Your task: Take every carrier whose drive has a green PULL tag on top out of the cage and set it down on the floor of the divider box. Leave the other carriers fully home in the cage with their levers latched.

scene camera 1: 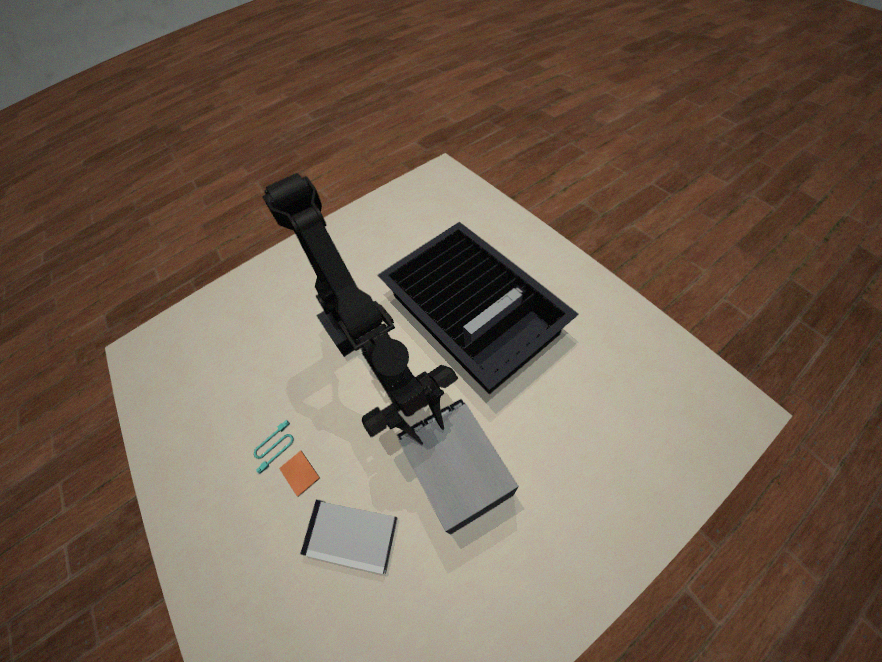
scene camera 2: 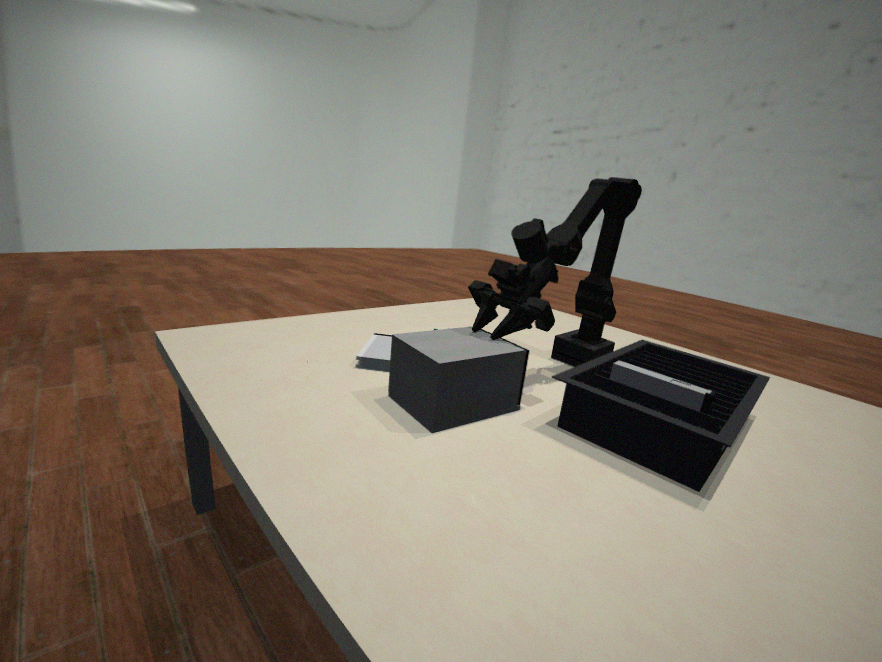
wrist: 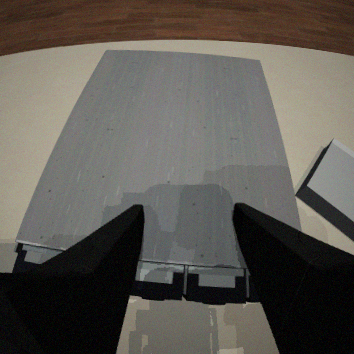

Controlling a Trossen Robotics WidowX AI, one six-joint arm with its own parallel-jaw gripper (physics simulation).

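Where they show: gripper, fingertip midpoint: (scene camera 1: 432,436) (scene camera 2: 482,334) (wrist: 188,211); arm's base, origin of the base link: (scene camera 2: 589,338).
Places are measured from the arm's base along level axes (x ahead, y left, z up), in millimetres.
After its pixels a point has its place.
Observation:
The cage (scene camera 1: 463,470) {y 13, x 490, z 58 mm} (scene camera 2: 427,370) {y 46, x 567, z 36 mm} (wrist: 170,125) {y 12, x 466, z 58 mm} is a grey box with a plain top. Dark carrier fronts (wrist: 216,280) {y -9, x 374, z 55 mm} with pale patches line its near edge in the wrist view; the fingers partly cover this row. Levers and green tags cannot be made out. My gripper (scene camera 1: 431,435) {y 3, x 406, z 62 mm} (scene camera 2: 484,334) {y 3, x 406, z 62 mm} (wrist: 188,211) {y 3, x 406, z 62 mm} is partly open and empty, its fingertips over the cage top near the carrier-front edge. The black divider box (scene camera 1: 521,275) {y 402, x 200, z 31 mm} (scene camera 2: 641,407) {y 301, x 362, z 32 mm} has many slots. One light grey carrier (scene camera 1: 493,313) {y 271, x 254, z 49 mm} (scene camera 2: 659,381) {y 283, x 260, z 45 mm} stands on edge in it, beside the wide bay.
A flat light grey case (scene camera 1: 350,538) {y -236, x 453, z -34 mm} (scene camera 2: 375,350) {y -227, x 487, z -34 mm} (wrist: 335,185) {y -183, x 467, z -34 mm} with dark ends lies beside the cage. An orange square (scene camera 1: 299,473) {y -276, x 269, z -55 mm} and a teal cable (scene camera 1: 274,445) {y -300, x 177, z -55 mm} lie on the pale table (scene camera 1: 641,427) {y 386, x 629, z -60 mm} (scene camera 2: 569,534) {y 339, x 578, z -60 mm}. The arm's base stands near the divider box.

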